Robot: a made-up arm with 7 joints.
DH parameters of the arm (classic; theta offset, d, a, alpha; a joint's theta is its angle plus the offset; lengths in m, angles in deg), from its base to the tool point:
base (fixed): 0 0.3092 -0.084 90
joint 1: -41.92 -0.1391 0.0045 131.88
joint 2: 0 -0.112 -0.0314 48.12
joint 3: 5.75 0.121 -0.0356 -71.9
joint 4: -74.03 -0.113 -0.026 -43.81
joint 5: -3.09 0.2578 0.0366 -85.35
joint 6: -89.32 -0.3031 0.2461 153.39
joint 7: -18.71 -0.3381 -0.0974 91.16
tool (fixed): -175.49 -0.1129 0 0
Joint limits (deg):
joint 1: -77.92..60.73
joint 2: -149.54..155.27
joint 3: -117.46..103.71
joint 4: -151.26..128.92
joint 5: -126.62..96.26
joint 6: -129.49..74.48
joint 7: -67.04..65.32
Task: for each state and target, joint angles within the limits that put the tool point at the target. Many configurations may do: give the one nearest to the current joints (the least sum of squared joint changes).
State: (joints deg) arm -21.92 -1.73 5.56 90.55 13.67 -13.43 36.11
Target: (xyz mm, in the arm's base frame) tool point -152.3 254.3 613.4
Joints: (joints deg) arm -23.87 48.88 -4.35 122.26 12.12 -34.70 31.52
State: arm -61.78 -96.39 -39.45 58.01 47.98 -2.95 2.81
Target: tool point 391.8 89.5 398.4
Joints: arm -56.73 -103.90 -79.88 29.18 49.28 20.56 -40.60
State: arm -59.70 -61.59 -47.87 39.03 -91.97 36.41 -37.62
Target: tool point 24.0 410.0 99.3
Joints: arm -54.12 -63.96 -57.70 37.10 -88.68 30.42 -34.04
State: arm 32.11 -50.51 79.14 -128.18 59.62 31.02 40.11
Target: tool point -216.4 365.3 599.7
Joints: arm 25.53 -47.29 85.10 -125.34 57.62 49.35 50.57
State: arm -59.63 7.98 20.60 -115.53 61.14 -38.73 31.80
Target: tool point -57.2 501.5 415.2
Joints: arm -53.57 -5.44 19.49 -115.66 63.48 -46.37 26.48
